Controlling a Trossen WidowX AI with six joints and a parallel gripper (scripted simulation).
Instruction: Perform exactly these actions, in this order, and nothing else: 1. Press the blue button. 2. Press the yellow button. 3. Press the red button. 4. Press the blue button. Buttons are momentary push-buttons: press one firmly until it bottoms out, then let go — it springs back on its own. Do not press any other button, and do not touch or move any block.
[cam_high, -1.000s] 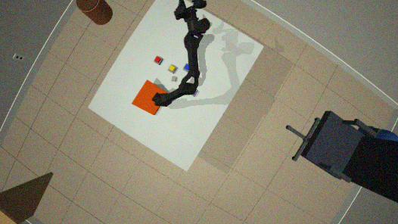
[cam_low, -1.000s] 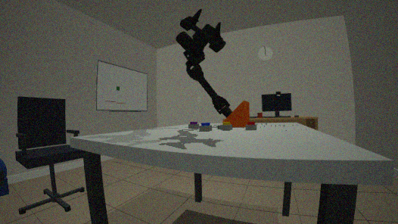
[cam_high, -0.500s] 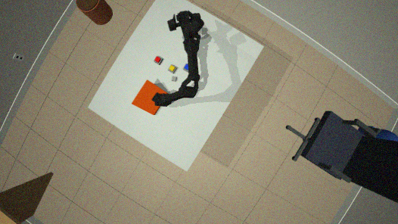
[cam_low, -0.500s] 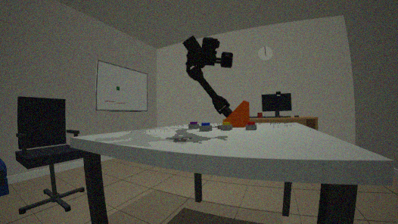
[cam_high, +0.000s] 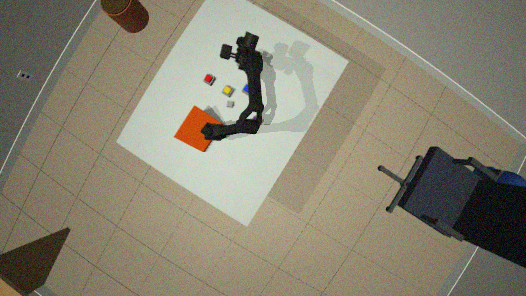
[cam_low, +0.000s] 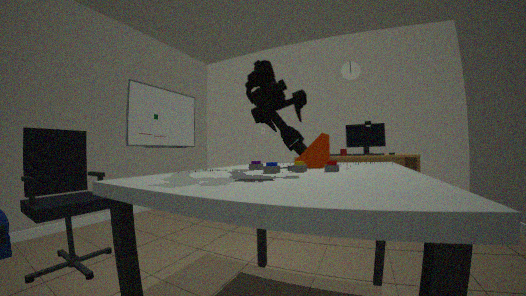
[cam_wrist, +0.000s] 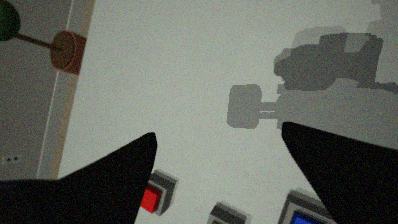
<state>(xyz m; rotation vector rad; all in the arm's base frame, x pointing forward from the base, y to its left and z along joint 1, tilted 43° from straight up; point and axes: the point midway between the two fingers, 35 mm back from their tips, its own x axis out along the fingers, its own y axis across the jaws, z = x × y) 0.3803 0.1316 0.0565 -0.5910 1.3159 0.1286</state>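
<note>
Now: the blue button 90 mm behind my gripper tip, 110 mm to the right of it and 120 mm below it. The rest, counted from my gripper tip: red button (170 mm behind, 100 mm to the left, 120 mm below); yellow button (160 mm behind, 20 mm to the right, 120 mm below); small grey block (210 mm behind, 80 mm to the right, 150 mm below).
</note>
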